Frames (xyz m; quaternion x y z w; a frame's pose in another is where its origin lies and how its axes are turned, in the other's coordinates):
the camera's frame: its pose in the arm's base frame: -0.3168 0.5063 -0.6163 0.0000 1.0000 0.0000 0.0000
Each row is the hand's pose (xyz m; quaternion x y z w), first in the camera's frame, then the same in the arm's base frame.
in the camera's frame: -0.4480 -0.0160 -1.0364 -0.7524 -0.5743 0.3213 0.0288
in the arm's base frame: 0.1312 0.4903 0.4201 0.3213 0.0288 0.7524 0.5743
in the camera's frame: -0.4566 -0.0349 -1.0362 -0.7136 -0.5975 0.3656 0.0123
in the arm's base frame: 0.1398 0.4714 0.4199 0.3656 0.0123 0.7136 0.5975
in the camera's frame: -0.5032 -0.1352 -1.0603 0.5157 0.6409 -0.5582 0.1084
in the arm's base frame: 0.1864 0.3711 0.4440 0.5582 -0.1084 0.5157 0.6409
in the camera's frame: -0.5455 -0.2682 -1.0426 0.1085 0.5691 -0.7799 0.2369
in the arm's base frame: 0.2287 0.2381 0.4263 0.7799 -0.2369 0.1085 0.5691
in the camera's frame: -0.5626 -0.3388 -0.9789 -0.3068 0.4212 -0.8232 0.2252
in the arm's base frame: 0.2458 0.1675 0.3626 0.8232 -0.2252 -0.3068 0.4212
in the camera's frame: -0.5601 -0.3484 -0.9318 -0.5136 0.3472 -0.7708 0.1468
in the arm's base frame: 0.2433 0.1579 0.3155 0.7708 -0.1468 -0.5136 0.3472
